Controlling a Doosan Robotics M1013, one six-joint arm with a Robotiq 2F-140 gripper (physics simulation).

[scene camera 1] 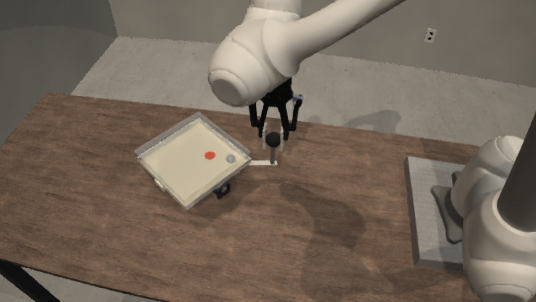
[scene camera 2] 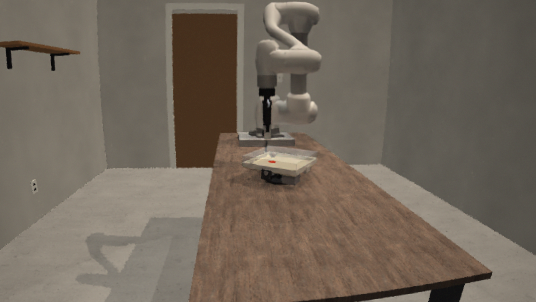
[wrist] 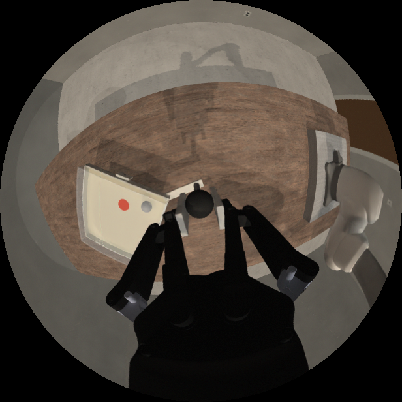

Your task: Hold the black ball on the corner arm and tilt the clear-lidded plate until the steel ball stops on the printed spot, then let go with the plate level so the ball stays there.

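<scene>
The clear-lidded plate [scene camera 1: 175, 170] [scene camera 2: 295, 162] [wrist: 107, 225] is cream, square and sits on a mount, tilted somewhat. The red printed spot [scene camera 1: 210, 155] [scene camera 2: 272, 162] [wrist: 123, 204] is on its floor. The grey steel ball [scene camera 1: 230, 158] [wrist: 146, 206] lies apart from the spot, between it and the corner with the arm. The pale corner arm [scene camera 1: 261, 163] [wrist: 186, 189] carries a dark post topped by the black ball [scene camera 1: 273, 139] [wrist: 199, 204]. My gripper [scene camera 1: 273, 138] [wrist: 198, 198] is shut on the black ball, a pad on either side. In scene camera 2 the black ball is hard to make out.
A dark mount [scene camera 1: 222, 191] [scene camera 2: 274, 177] stands under the plate on the wooden table [scene camera 1: 125, 240] [scene camera 2: 300, 235] [wrist: 240, 125]. The robot's grey base slab [scene camera 1: 425, 220] [scene camera 2: 250, 142] [wrist: 314, 175] lies at the table's other end, with the white arm rising from it.
</scene>
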